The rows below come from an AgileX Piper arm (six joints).
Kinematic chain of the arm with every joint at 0, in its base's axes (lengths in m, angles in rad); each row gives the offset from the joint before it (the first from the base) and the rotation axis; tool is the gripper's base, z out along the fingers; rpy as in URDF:
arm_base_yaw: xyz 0 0 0.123 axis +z
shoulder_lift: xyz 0 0 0 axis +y
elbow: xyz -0.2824 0 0.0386 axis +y
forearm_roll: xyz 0.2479 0 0.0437 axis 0.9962 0 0.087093
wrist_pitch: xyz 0 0 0 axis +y
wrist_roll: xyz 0.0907 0 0.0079 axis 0.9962 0 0.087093
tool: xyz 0 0 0 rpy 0 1.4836 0
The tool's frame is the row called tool.
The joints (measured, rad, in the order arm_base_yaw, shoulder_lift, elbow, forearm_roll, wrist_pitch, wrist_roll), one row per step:
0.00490, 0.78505, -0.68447, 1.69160, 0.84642, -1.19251
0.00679, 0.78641, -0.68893, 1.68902, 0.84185, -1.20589
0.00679, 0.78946, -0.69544, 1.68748, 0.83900, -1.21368
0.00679, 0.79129, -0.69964, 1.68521, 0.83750, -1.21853
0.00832, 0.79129, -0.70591, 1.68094, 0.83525, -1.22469
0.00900, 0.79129, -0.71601, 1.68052, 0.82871, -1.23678
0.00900, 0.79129, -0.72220, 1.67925, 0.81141, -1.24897
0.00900, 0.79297, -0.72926, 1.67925, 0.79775, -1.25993
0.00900, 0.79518, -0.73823, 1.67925, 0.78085, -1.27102
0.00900, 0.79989, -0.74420, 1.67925, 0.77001, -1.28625
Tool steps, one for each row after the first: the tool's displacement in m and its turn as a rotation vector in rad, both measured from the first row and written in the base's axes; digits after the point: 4 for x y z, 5 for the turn. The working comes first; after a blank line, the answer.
Tool pose at each row, in the base's axes (x y z in m, rotation vector in rad; the steps are taken from these numbers as rounded here):
0.1386, 0.0684, 0.3759, -0.29759, 1.55467, 1.04985
0.1391, 0.0684, 0.3769, -0.30853, 1.54991, 1.03468
0.1398, 0.0682, 0.3784, -0.31463, 1.54568, 1.02434
0.1403, 0.0682, 0.3793, -0.31966, 1.54353, 1.01707
0.1402, 0.0683, 0.3809, -0.32941, 1.53858, 1.00676
0.1402, 0.0680, 0.3840, -0.33815, 1.52680, 0.98970
0.1412, 0.0669, 0.3858, -0.33607, 1.52039, 0.96462
0.1423, 0.0661, 0.3877, -0.33485, 1.51397, 0.94439
0.1437, 0.0650, 0.3901, -0.33150, 1.50670, 0.92132
0.1454, 0.0643, 0.3912, -0.33395, 1.50258, 0.90098

0.0005, 0.0000, 0.0010, -0.01146, -0.01256, -0.00371
0.0012, -0.0002, 0.0025, -0.01818, -0.02148, -0.00717
0.0017, -0.0002, 0.0034, -0.02366, -0.02730, -0.00903
0.0016, -0.0001, 0.0050, -0.03195, -0.03794, -0.01026
0.0016, -0.0004, 0.0081, -0.04033, -0.05622, -0.01725
0.0026, -0.0015, 0.0099, -0.04993, -0.06917, -0.03556
0.0037, -0.0023, 0.0118, -0.05742, -0.08076, -0.05020
0.0051, -0.0034, 0.0142, -0.06504, -0.09326, -0.06812
0.0068, -0.0041, 0.0153, -0.07565, -0.10399, -0.08025

